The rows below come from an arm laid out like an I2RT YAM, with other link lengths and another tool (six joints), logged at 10 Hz.
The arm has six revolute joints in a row. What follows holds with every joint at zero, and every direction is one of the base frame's.
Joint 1 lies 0.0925 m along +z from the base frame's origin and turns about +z.
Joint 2 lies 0.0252 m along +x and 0.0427 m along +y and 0.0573 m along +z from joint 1 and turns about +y.
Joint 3 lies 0.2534 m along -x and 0.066 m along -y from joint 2 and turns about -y.
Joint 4 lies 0.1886 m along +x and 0.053 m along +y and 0.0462 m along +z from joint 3 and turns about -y.
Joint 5 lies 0.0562 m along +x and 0.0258 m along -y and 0.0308 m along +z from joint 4 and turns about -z.
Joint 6 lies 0.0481 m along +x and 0.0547 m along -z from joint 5 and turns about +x.
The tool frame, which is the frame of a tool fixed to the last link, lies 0.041 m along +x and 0.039 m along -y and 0.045 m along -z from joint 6; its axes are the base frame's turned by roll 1.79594, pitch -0.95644 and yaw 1.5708 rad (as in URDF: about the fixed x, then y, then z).
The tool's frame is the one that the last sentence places.
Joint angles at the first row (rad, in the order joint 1, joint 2, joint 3, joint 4, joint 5, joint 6):
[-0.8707 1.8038 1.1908 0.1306 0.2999 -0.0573]
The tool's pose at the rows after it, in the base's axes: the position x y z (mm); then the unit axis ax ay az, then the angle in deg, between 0 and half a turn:
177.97 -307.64 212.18 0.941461 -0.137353 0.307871 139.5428
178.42 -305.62 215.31 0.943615 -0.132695 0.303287 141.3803
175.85 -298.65 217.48 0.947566 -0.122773 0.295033 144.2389
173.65 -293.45 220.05 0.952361 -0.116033 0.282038 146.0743
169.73 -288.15 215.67 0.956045 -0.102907 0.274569 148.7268
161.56 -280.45 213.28 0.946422 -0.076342 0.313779 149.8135
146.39 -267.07 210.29 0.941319 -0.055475 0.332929 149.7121
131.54 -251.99 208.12 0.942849 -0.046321 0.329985 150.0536
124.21 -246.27 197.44 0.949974 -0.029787 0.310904 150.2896
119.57 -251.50 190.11 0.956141 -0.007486 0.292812 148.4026
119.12 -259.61 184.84 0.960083 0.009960 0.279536 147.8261
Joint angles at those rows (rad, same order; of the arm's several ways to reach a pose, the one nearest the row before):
[-0.8713 1.8095 1.2371 0.0713 0.2979 -0.0562]
[-0.8714 1.8064 1.2671 0.0090 0.2779 -0.0516]
[-0.8713 1.7875 1.2788 -0.0672 0.2452 -0.0511]
[-0.8681 1.7780 1.2965 -0.1342 0.2348 -0.0561]
[-0.8745 1.7670 1.2785 -0.1667 0.1954 -0.0688]
[-0.9029 1.6884 1.1649 -0.0826 0.0893 -0.0923]
[-0.9291 1.5924 1.0318 -0.0125 0.0250 -0.1245]
[-0.9427 1.5121 0.9430 -0.0107 0.0037 -0.1476]
[-0.9456 1.5012 0.8770 0.0185 0.0047 -0.1928]
[-0.9592 1.5198 0.8331 0.0867 0.0116 -0.2632]
[-0.9736 1.5575 0.8304 0.1217 0.0042 -0.3148]

